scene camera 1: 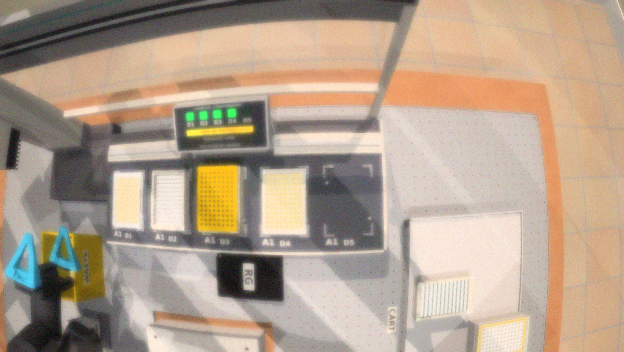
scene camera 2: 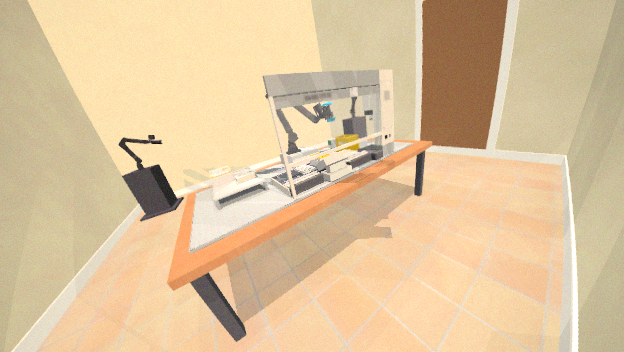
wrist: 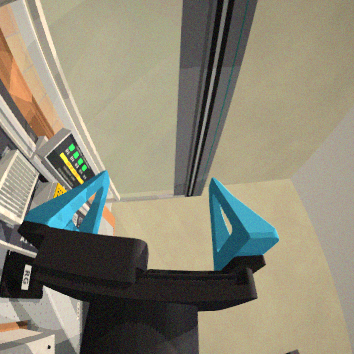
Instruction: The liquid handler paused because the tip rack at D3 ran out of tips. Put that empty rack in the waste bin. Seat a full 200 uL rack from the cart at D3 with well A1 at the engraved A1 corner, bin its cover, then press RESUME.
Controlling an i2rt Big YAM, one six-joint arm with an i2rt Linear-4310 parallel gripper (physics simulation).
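Places are measured from the arm's base along level axes (x ahead, y left, z up), in metres.
Pixels of known places: gripper, between the fingertips: [scene camera 1: 47, 230] [scene camera 2: 332, 110] [wrist: 158, 178].
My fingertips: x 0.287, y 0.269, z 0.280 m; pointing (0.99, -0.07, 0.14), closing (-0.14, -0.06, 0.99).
Note:
Ahead of a thing's pixels: the offset from my fingertips to its top centre. "pt": to the spot under its first point.
My gripper [scene camera 1: 46, 232] [scene camera 2: 330, 112] [wrist: 158, 178] is open and empty, its two blue fingers wide apart. In scene camera 1 it shows at the left, over or beside the yellow waste bin {dx -0.113, dy +0.171, dz -0.228 m} [scene camera 1: 89, 272] [scene camera 2: 347, 142]. A yellow rack {dx +0.115, dy -0.223, dz -0.257 m} [scene camera 1: 218, 199] with rows of dark holes stands at D3, between the D2 and D4 labware. On the cart {dx -0.074, dy -0.769, dz -0.297 m} [scene camera 1: 465, 245], a rack with a yellow rim {dx -0.117, dy -0.843, dz -0.233 m} [scene camera 1: 502, 337] shows partly at the lower right. The screen {pt dx +0.227, dy -0.209, dz -0.265 m} [scene camera 1: 220, 141] [wrist: 67, 162] shows green squares for D1 to D4 and a yellow bar; its small text, including any RESUME label, is unreadable.
White-framed labware stands at D1 {dx +0.079, dy +0.022, dz -0.303 m} [scene camera 1: 128, 200], D2 {dx +0.097, dy -0.100, dz -0.286 m} [scene camera 1: 170, 201] and D4 {dx +0.133, dy -0.346, dz -0.303 m} [scene camera 1: 284, 201]; D5 [scene camera 1: 347, 205] is bare. A striped white rack {dx -0.030, dy -0.694, dz -0.272 m} [scene camera 1: 443, 298] lies on the cart. A black RG block {dx -0.035, dy -0.286, dz -0.349 m} [scene camera 1: 230, 277] [wrist: 15, 285] stands before the deck. The handler's frame [scene camera 1: 392, 65] [scene camera 2: 325, 85] rises behind.

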